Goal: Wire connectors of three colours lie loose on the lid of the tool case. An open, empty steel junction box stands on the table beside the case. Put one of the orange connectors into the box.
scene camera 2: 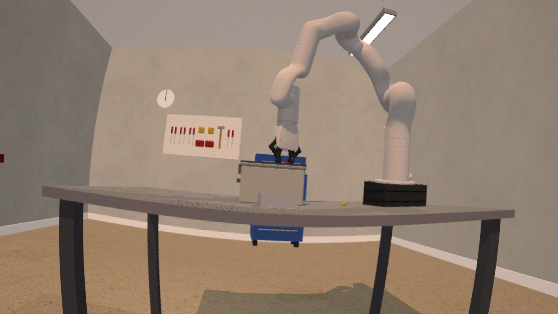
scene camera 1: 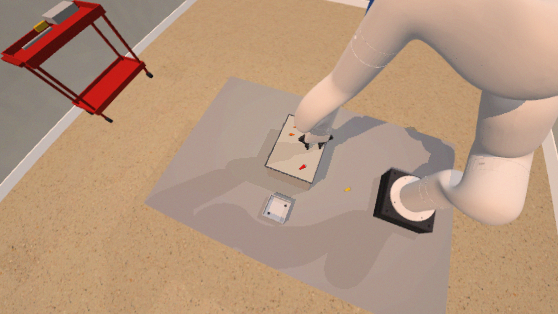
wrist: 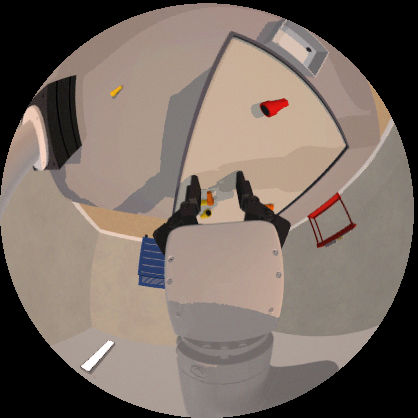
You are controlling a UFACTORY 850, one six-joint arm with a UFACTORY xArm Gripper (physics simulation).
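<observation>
My gripper [scene camera 1: 314,147] [scene camera 2: 285,162] [wrist: 217,180] is partly open and empty, its fingertips low over the lid of the tool case [scene camera 1: 286,155] [scene camera 2: 272,184] [wrist: 225,125]. In the wrist view an orange connector [wrist: 210,198] lies on the lid in the span between the fingers, nearer the left one. Two yellow connectors [wrist: 205,214] [wrist: 203,202] lie close beside it. Another orange connector [wrist: 270,207] is partly hidden by the right finger. Scene camera 1 shows an orange connector [scene camera 1: 291,134] near the lid's far left edge. The steel junction box [scene camera 1: 278,208] [scene camera 2: 277,200] [wrist: 320,61] stands open and empty beside the case.
A red connector [scene camera 1: 302,167] [wrist: 275,107] lies on the lid toward the box. A yellow connector [scene camera 1: 347,189] [scene camera 2: 343,204] [wrist: 116,91] lies on the table between the case and the black arm base [scene camera 1: 382,200] [scene camera 2: 395,194] [wrist: 63,122]. A red cart [scene camera 1: 112,82] stands away from the table.
</observation>
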